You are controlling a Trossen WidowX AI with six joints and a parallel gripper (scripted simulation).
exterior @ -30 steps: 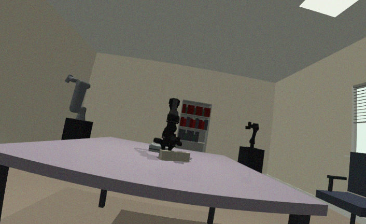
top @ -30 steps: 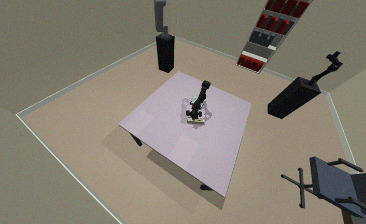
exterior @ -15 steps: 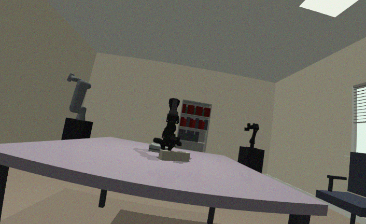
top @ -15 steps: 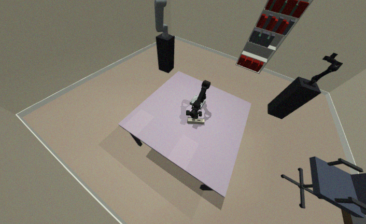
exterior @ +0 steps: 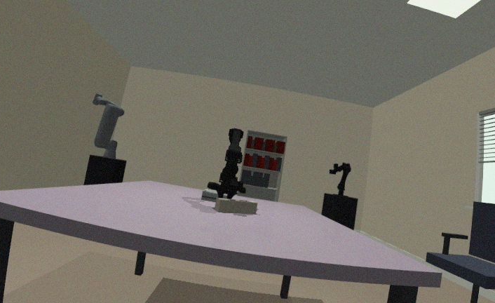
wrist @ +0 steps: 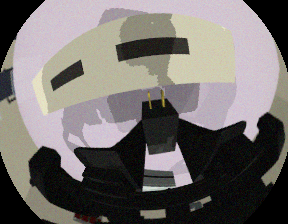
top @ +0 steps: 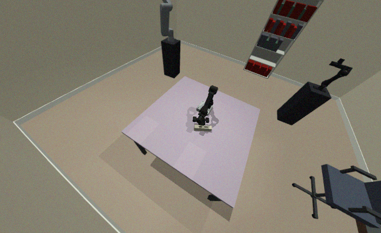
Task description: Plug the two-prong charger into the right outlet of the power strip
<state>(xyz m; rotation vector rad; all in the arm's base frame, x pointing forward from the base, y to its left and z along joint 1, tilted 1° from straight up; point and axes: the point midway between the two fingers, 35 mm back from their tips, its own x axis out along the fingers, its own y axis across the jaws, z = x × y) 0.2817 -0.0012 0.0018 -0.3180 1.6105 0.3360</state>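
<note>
The two-prong charger lies 10 mm ahead of my gripper tip, 10 mm to the left of it and 10 mm above it.
</note>
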